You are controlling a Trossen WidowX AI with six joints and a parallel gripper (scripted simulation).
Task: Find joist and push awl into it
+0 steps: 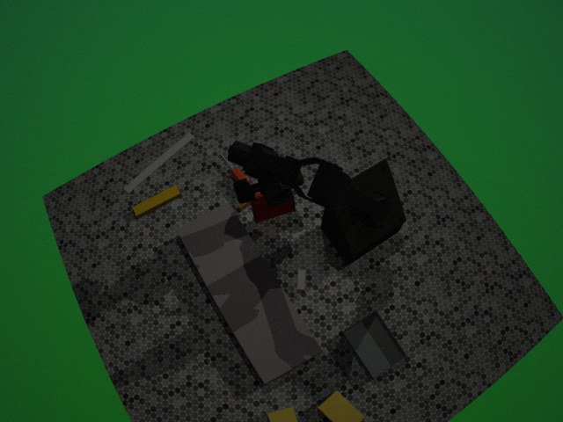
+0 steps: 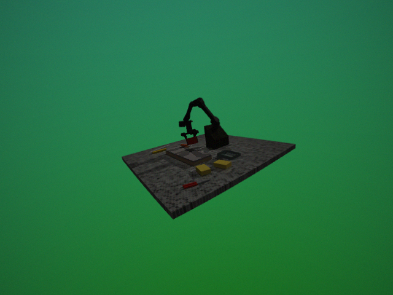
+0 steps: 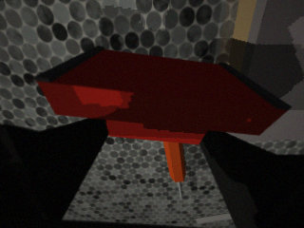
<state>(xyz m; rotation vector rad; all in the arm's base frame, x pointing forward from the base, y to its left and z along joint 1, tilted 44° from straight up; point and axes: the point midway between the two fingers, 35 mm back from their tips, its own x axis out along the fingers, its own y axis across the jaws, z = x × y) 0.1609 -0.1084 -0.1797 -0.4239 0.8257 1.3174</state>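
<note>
My gripper tip is now 20 mm short of the red stud finder. The rest, counted from my gripper tip: awl 70 mm below, 50 mm to the right, 10 mm ahead; orange-handled tool 180 mm to the right, 60 mm below, 20 mm ahead; small white block 240 mm to the left, 70 mm below, 60 mm ahead.
</note>
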